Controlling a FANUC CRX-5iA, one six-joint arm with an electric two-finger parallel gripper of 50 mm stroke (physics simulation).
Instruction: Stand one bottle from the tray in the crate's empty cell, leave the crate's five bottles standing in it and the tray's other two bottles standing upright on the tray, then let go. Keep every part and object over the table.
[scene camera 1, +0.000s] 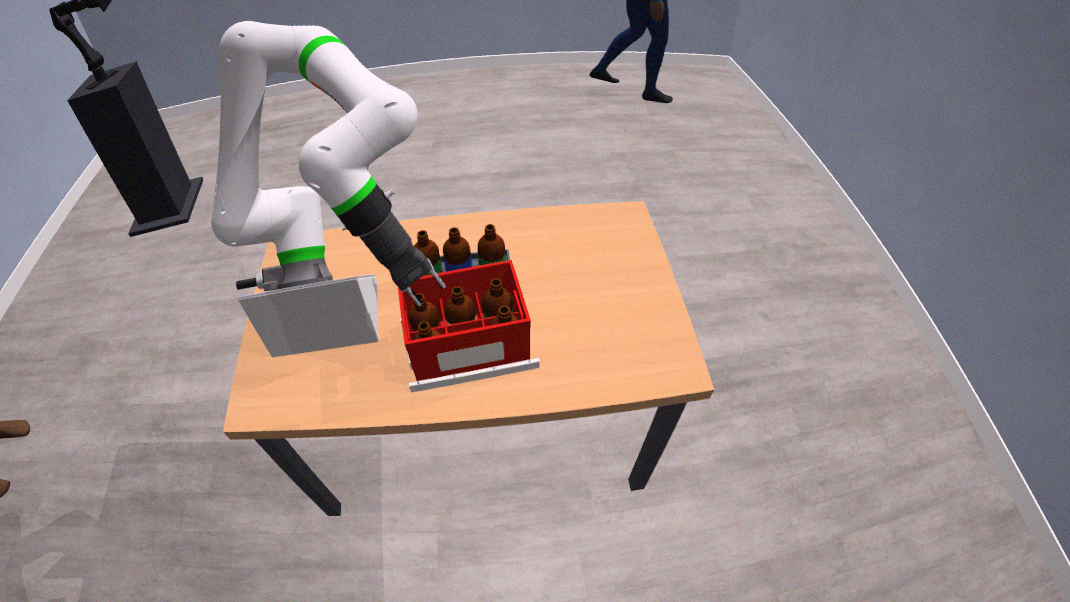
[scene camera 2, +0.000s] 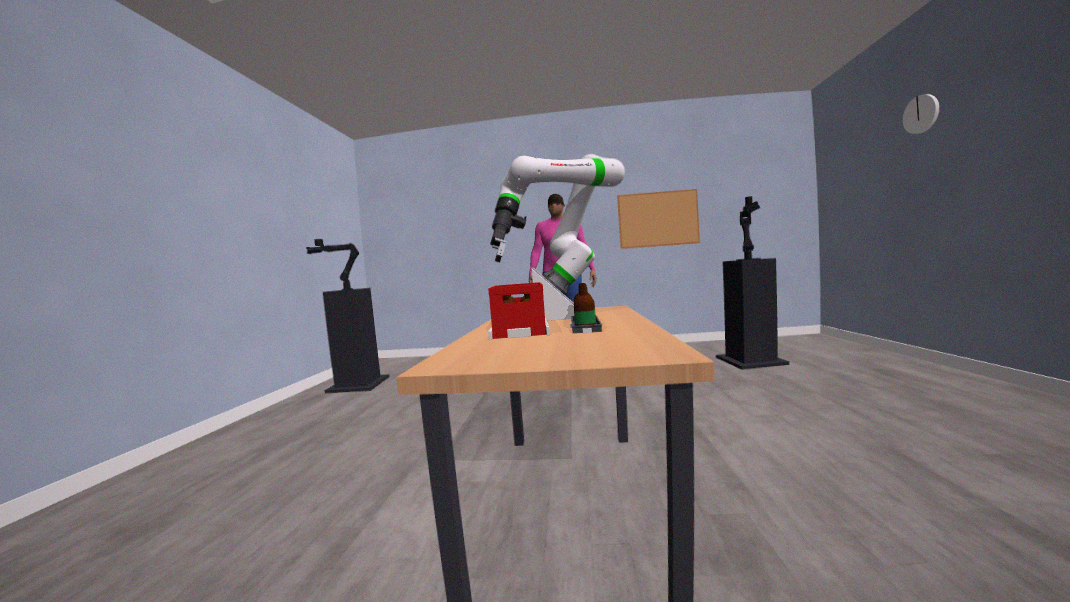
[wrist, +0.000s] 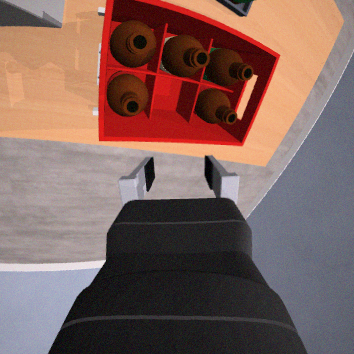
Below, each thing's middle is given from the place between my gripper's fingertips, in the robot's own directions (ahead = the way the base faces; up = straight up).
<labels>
My hand is 6 cm short of the white rail (scene camera 1: 521, 366), 3 cm to the left of it and 27 cm above it. From my hand the other things lie so: blue-label bottle (scene camera 1: 456, 250): 7 cm ahead, 31 cm to the left, 20 cm below; brown green-label bottle (scene camera 1: 491, 247): 17 cm ahead, 30 cm to the left, 20 cm below.
</labels>
